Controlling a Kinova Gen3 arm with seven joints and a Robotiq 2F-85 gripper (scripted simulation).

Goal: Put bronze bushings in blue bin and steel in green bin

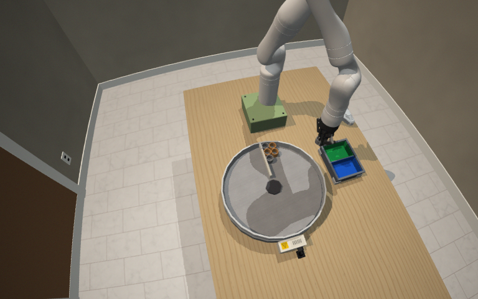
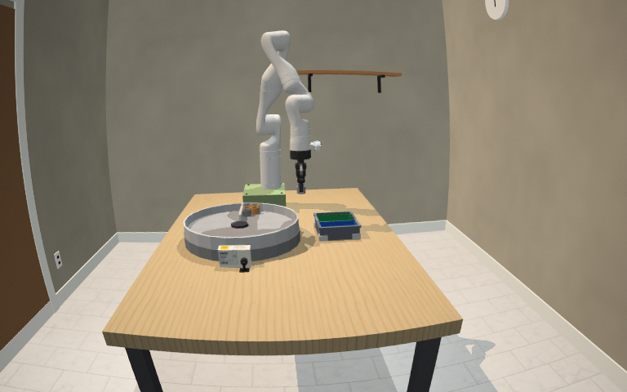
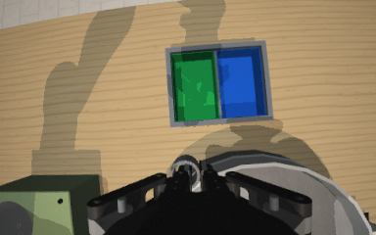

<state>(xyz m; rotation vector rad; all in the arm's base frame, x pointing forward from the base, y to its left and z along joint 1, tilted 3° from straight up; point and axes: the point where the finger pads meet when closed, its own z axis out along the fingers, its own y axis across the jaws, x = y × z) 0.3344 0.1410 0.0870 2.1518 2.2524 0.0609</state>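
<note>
The blue bin is 130 mm below my hand, 120 mm to the left of it and 40 mm ahead of it. From my hand the other things lie so: turntable 220 mm to the right, 120 mm ahead, 110 mm below.
</note>
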